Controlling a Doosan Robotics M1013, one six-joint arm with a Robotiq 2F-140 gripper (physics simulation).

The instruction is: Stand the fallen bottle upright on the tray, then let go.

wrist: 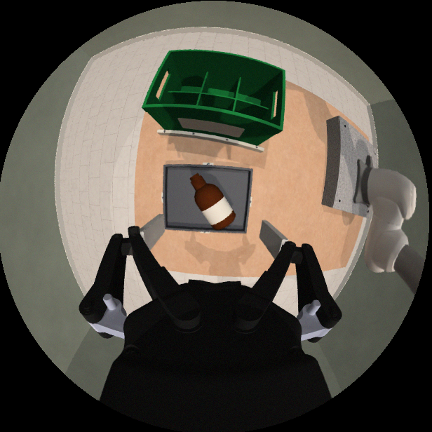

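A brown bottle (209, 197) with a white label lies on its side in the dark grey tray (176, 221). Its neck points to the upper left of the view and its base to the lower right, near the tray's lower right part. My gripper (212, 226) is wide open and empty. It hangs above the table, with its two fingertips to the left and right below the tray in the view, apart from the bottle.
A green crate (215, 115) with compartments stands beyond the tray, with a pale strip (175, 133) along its near side. A grey speckled block (345, 170) with the robot's pale arm (392, 192) on it is at the right. The table (295, 200) is light brown.
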